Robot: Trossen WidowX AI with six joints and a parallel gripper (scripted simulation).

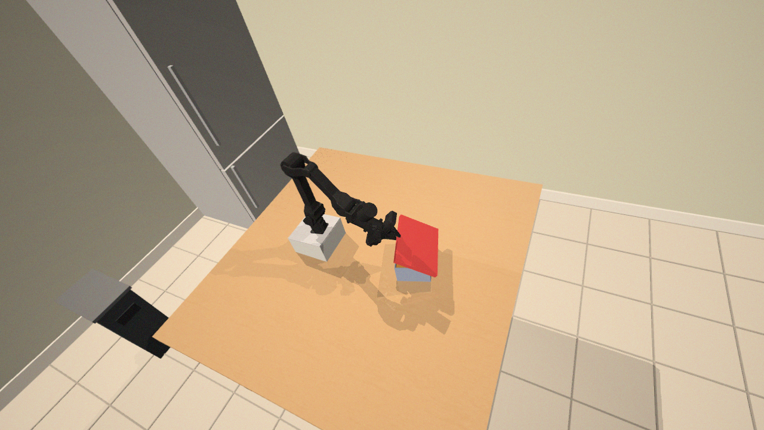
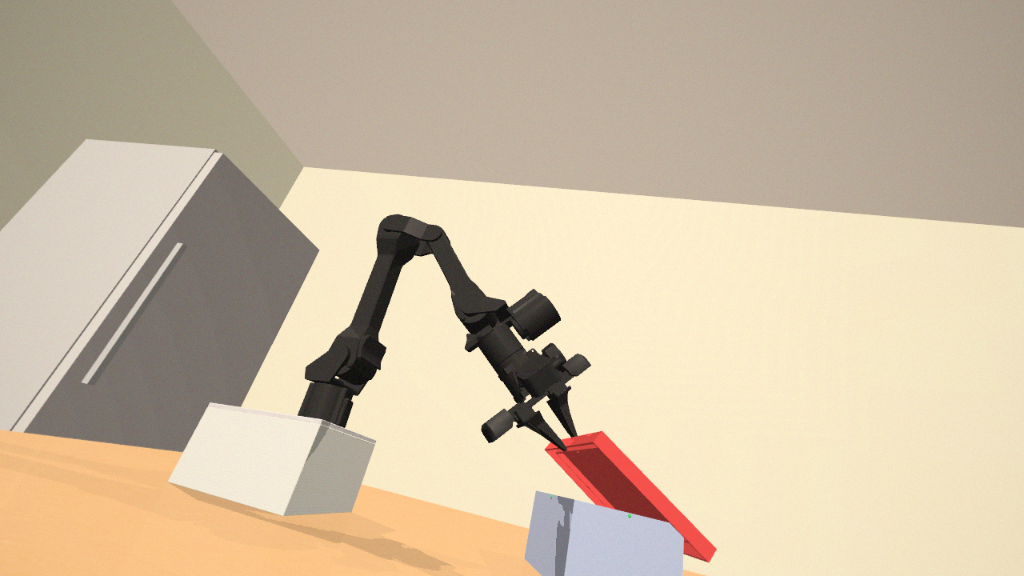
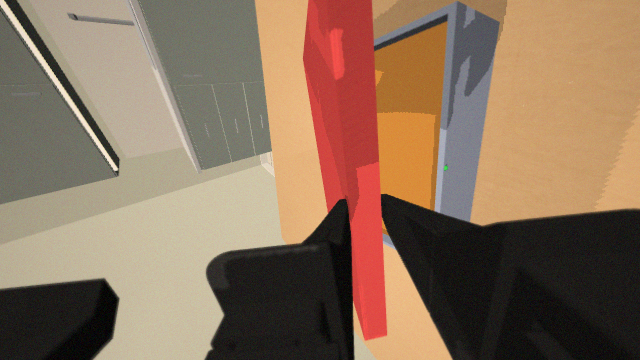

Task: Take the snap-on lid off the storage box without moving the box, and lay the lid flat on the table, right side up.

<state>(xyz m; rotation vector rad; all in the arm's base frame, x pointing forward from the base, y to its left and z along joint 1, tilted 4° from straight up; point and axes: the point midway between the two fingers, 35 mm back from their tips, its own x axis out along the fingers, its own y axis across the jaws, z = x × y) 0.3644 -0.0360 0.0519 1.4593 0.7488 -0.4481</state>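
Now: the red lid 70 mm ahead of my gripper tip, 10 mm to the left of it and 40 mm below it. Round my gripper tip: grey storage box: 50 mm ahead, 10 mm to the left, 120 mm below.
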